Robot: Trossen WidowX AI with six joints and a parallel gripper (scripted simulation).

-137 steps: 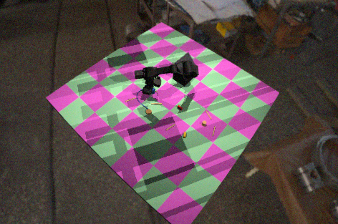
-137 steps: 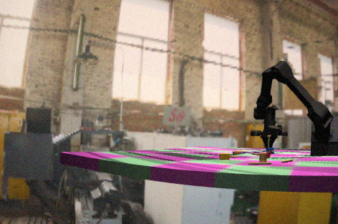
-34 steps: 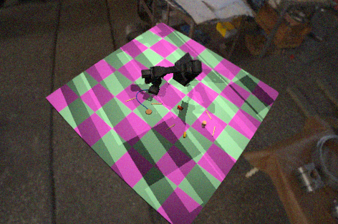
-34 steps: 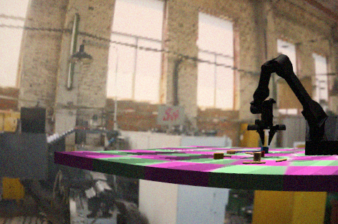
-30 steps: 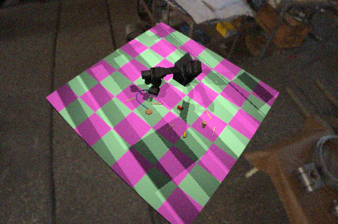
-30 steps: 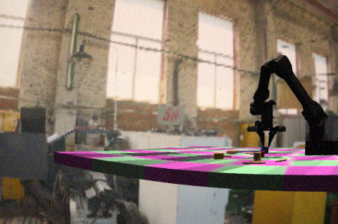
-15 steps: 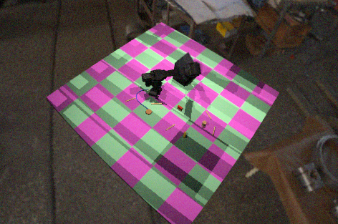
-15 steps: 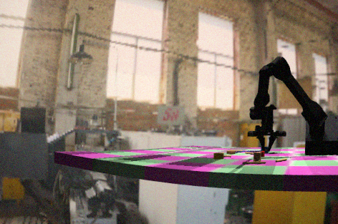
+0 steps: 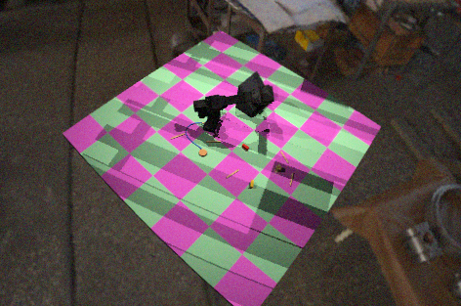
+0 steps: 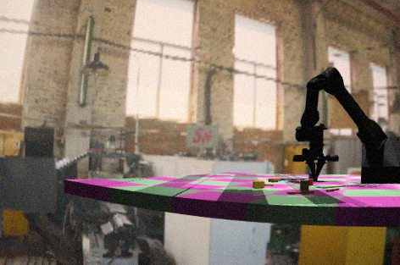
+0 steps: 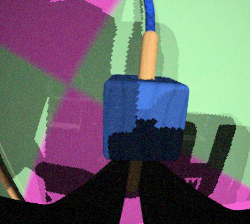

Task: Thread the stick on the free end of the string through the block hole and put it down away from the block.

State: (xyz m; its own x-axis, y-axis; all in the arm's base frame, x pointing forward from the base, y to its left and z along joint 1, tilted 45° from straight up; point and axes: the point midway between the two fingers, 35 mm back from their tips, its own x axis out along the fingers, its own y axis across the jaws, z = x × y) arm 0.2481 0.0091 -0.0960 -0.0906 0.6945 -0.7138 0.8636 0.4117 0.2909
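The blue cube is 20 mm to the right of my gripper tip, 10 mm ahead of it and 10 mm above it. The rest, counted from my gripper tip: red piece (210 mm to the left, 30 mm behind); round wooden button (150 mm ahead, 90 mm to the left); yellow piece (380 mm to the left, 100 mm ahead).
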